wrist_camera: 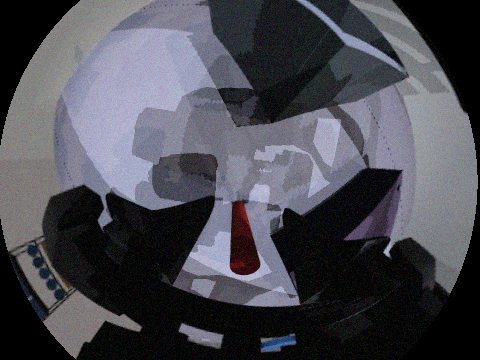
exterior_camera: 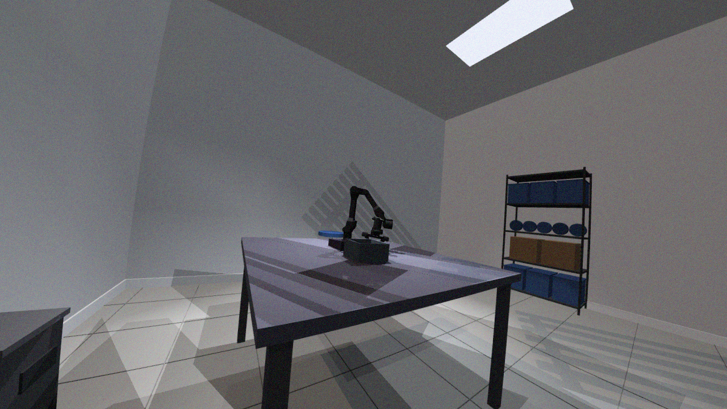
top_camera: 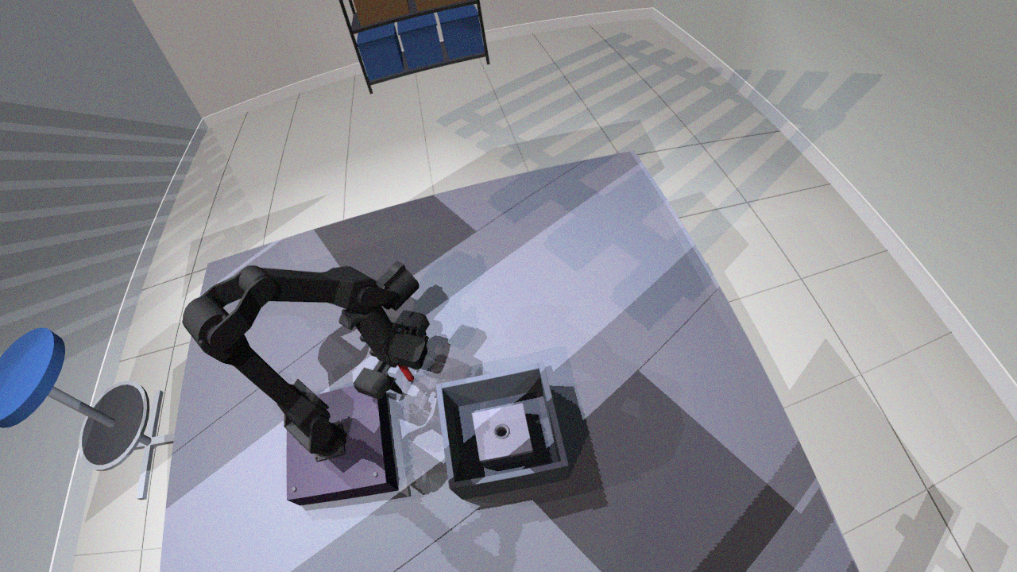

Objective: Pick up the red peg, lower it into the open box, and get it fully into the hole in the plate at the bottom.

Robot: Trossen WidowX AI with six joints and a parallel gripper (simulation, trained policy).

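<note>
Now: the light plate 150 mm ahead of my gripper tip, 170 mm to the right of it and 30 mm above it. The rest, counted from my gripper tip: dark grey box 150 mm ahead, 170 mm to the right, 10 mm above; red peg 10 mm to the left, 20 mm above.
</note>
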